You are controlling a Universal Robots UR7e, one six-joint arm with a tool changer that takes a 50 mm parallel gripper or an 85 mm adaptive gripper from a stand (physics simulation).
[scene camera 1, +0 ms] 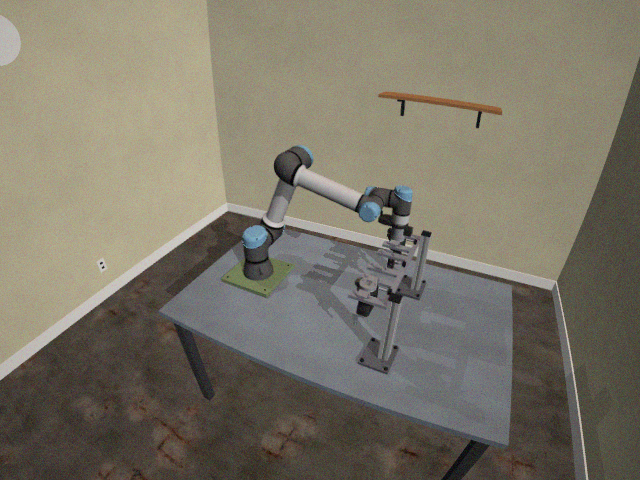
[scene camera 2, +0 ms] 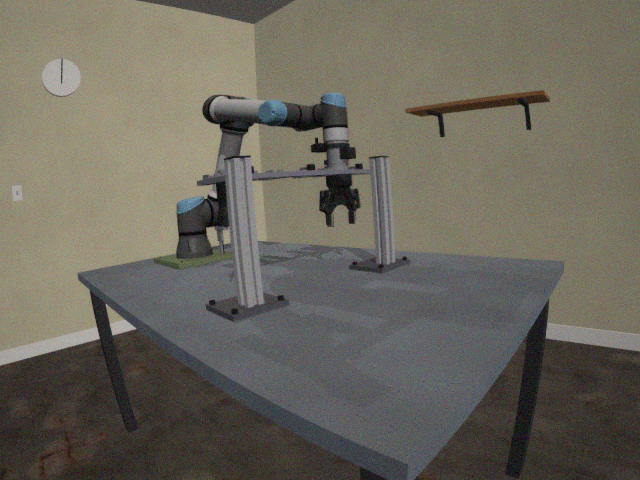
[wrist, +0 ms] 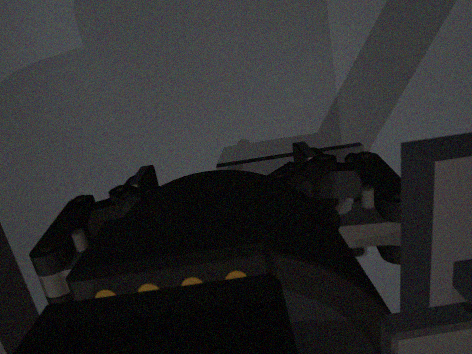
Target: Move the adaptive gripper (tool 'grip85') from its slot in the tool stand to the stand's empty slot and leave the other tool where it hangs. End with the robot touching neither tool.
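Frame: origin at the arm's base, x up, y back, z right, level; millimetres.
Seen in the pictures: hand at its tool point: (scene camera 2: 337, 164); arm's base at its link origin: (scene camera 1: 258, 271) (scene camera 2: 194, 255).
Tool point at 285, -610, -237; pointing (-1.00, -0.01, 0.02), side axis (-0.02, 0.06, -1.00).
Note:
Offsets run from my tool point to a thing's top centre, as dx, dy, dz. "*": to the spot under its first point.
The black adaptive gripper (scene camera 1: 395, 264) (scene camera 2: 341, 223) (wrist: 224, 162) hangs upright at the tool stand's far slot, beside the back post, with its fingers apart and empty. The arm's wrist flange (scene camera 2: 336, 135) stands directly above it. In the wrist view the gold contacts @[-2, +42, +0] (wrist: 192, 282) on the tool's side show partly above the black block; whether the coupling is fully seated or locked cannot be told. The middle slot's fork @[* -24, -28, +248] (scene camera 1: 381, 271) is empty. The other tool @[-3, -18, +360] (scene camera 1: 364, 307) (scene camera 2: 221, 241) hangs in the near slot, partly behind the front post in scene camera 2.
The stand's back post @[* -131, -123, -38] (scene camera 1: 422, 263) (scene camera 2: 383, 211) and front post @[* -120, -152, +422] (scene camera 1: 391, 330) (scene camera 2: 244, 232) carry the crossbar. A light bracket @[* -21, +37, -41] (wrist: 450, 225) is close at the right of the wrist view. The arm's base stands on a green plate (scene camera 1: 235, 279) (scene camera 2: 180, 264).

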